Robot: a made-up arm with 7 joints.
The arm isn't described. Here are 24 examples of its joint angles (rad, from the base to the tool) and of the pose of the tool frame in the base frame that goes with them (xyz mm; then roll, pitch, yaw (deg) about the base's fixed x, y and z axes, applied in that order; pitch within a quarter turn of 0, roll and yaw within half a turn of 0).
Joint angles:
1: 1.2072 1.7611 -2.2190 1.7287 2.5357 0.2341 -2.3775
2: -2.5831 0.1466 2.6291 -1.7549 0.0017 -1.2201 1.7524
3: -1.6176 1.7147 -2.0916 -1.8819 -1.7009 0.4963 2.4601
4: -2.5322 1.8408 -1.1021 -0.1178 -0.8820 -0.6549 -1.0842
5: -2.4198 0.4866 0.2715 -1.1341 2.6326 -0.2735 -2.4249
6: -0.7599 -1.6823 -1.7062 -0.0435 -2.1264 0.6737 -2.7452
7: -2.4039 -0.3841 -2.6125 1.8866 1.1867 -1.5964 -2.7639
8: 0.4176 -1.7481 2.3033 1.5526 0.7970 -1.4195 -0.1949
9: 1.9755 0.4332 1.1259 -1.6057 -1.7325 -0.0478 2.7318
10: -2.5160 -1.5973 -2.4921 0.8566 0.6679 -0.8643 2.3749
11: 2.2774 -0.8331 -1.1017 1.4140 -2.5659 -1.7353 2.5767
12: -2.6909 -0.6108 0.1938 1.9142 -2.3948 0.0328 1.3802
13: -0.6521 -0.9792 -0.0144 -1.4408 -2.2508 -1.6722 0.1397
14: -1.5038 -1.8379 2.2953 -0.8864 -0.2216 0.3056 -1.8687
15: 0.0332 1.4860 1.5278 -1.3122 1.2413 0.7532 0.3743
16: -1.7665 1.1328 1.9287 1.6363 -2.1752 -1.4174 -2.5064
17: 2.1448 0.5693 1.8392 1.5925 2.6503 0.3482 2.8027
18: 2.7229 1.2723 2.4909 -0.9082 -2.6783 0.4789 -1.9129
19: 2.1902 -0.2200 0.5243 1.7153 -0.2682 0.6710 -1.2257
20: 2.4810 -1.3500 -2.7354 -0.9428 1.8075 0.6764 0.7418
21: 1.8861 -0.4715 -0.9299 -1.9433 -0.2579 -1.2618 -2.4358
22: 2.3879 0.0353 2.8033 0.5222 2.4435 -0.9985 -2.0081
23: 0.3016 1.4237 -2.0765 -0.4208 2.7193 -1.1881 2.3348
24: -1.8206 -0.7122 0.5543 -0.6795 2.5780 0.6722 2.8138
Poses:
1: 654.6 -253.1 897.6 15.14 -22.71 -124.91
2: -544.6 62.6 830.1 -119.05 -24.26 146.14
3: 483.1 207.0 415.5 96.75 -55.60 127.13
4: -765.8 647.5 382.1 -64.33 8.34 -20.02
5: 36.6 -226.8 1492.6 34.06 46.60 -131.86
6: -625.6 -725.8 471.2 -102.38 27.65 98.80
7: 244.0 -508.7 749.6 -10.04 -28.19 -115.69
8: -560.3 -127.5 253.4 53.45 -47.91 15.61
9: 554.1 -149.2 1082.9 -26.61 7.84 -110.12
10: 514.9 -630.1 280.4 -65.53 11.11 -138.41
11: 408.1 -136.1 1180.3 155.33 -10.77 -33.91
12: -246.3 262.0 1171.2 36.43 -47.30 -17.01
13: -528.3 -426.8 564.1 119.67 15.49 29.66
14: -409.1 -839.0 686.1 -34.34 26.82 131.93
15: 587.6 609.5 815.0 5.76 44.13 -21.79
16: 404.0 341.8 1043.7 125.40 73.93 -13.16
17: -497.0 238.0 1184.1 91.59 -28.40 -81.89
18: -639.2 -588.4 439.3 -81.02 -26.12 148.22
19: -468.6 -157.5 1006.2 -56.69 -49.50 130.51
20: 399.1 496.7 1308.3 68.09 38.93 12.61
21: -294.4 440.2 658.7 -87.12 -54.17 -174.74
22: 79.9 242.6 1593.8 140.36 11.60 -151.00
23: 869.1 -394.6 707.1 6.99 35.72 -74.64
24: 32.6 -847.1 998.0 -101.00 38.13 115.21
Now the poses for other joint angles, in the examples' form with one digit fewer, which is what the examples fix.
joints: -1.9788 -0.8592 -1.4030 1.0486 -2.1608 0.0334 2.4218
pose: -253 -666 1223 132.3 38.2 -34.2
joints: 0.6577 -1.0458 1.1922 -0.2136 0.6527 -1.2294 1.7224
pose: -504 657 1098 102.0 -34.5 -169.2
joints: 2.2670 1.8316 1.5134 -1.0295 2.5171 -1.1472 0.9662
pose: -133 -818 465 -116.6 -66.9 -139.8
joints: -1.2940 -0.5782 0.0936 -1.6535 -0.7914 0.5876 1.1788
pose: -309 -644 638 -45.2 -0.7 110.7
